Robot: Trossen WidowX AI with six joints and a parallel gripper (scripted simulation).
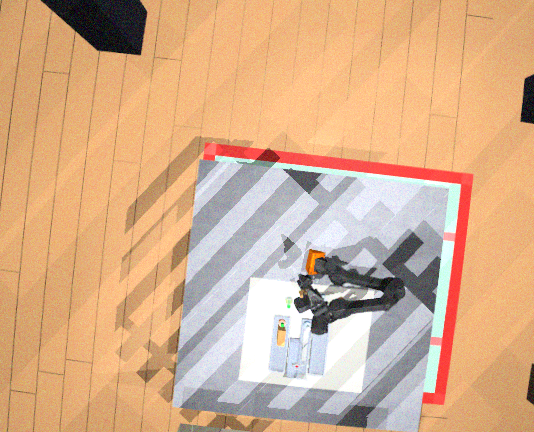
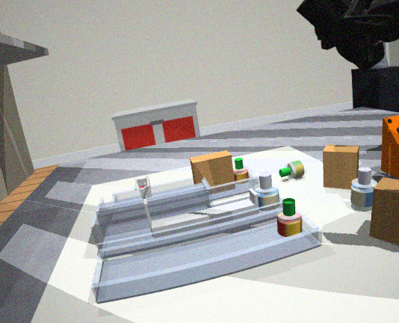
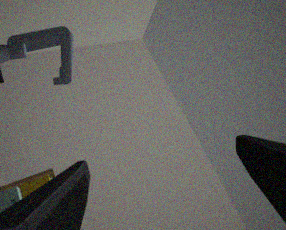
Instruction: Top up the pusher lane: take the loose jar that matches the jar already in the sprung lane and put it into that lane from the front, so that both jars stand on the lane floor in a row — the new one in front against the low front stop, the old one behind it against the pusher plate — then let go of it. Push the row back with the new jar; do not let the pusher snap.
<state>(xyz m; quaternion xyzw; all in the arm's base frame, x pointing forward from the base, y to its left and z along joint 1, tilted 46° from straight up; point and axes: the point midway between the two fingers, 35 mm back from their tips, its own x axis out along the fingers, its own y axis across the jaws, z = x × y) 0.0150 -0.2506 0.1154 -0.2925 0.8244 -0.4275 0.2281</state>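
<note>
Now: gripper tip 37 cm short of the box, 30 cm above it and 2 cm to the left of it. Also, from my gripper tip: sprung lane 46 cm ahead, 32 cm below, 8 cm to the left.
</note>
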